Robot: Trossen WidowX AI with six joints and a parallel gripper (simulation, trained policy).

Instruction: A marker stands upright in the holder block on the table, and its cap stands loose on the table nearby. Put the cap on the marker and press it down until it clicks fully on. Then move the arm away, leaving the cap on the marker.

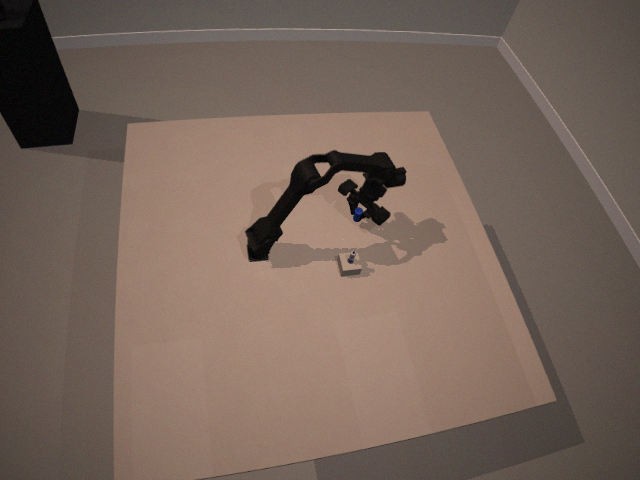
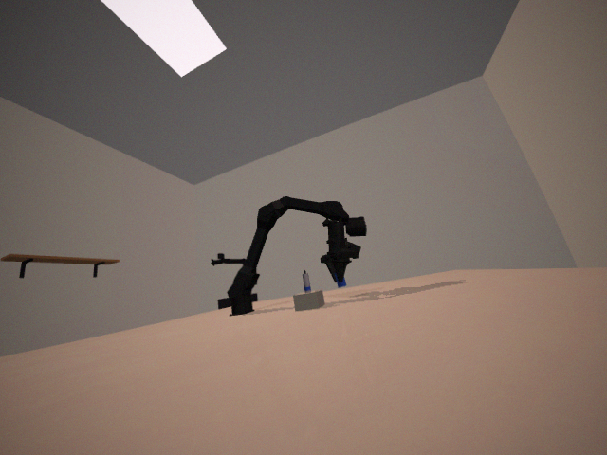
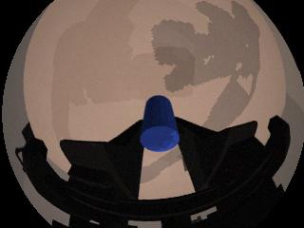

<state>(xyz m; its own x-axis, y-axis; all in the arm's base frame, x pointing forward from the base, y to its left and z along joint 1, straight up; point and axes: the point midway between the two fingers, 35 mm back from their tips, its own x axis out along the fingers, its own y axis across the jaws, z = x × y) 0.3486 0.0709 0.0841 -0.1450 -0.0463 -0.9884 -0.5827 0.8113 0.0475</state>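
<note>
The grey holder block is 16 cm to the right of my gripper tip, 6 cm behind it and 3 cm below it. The rest, counted from my gripper tip: blue cap: 1 cm ahead, 1 cm above.
</note>
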